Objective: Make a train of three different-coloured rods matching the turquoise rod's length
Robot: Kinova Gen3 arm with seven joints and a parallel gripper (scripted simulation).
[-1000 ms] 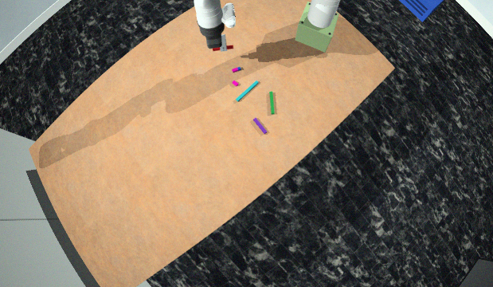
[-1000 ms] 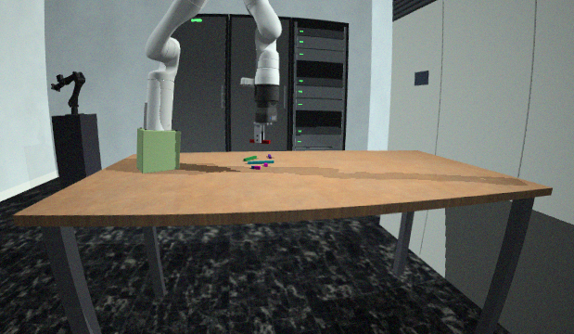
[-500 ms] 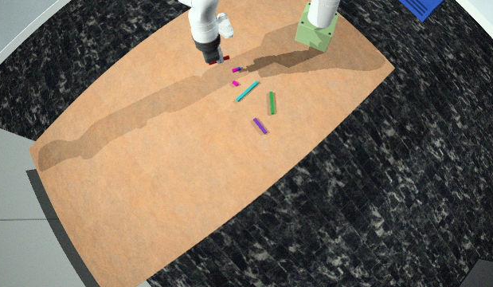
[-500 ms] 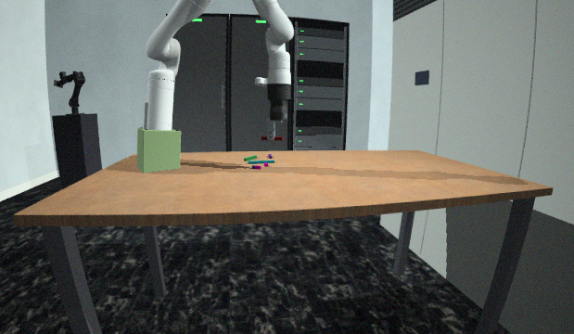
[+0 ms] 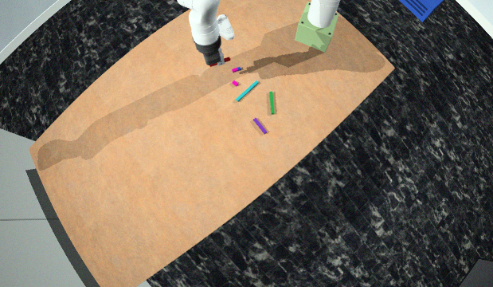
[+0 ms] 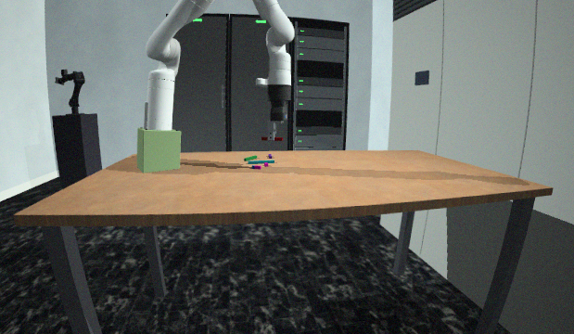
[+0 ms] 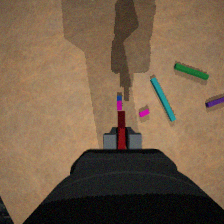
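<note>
My hand is 6 cm past the blue rod, 2 cm to the right of it and 11 cm above it. The rest, counted from my hand: turquoise rod: 3 cm behind, 11 cm to the left, 11 cm below; red rod: 1 cm below; green rod: 7 cm behind, 19 cm to the left, 11 cm below.
</note>
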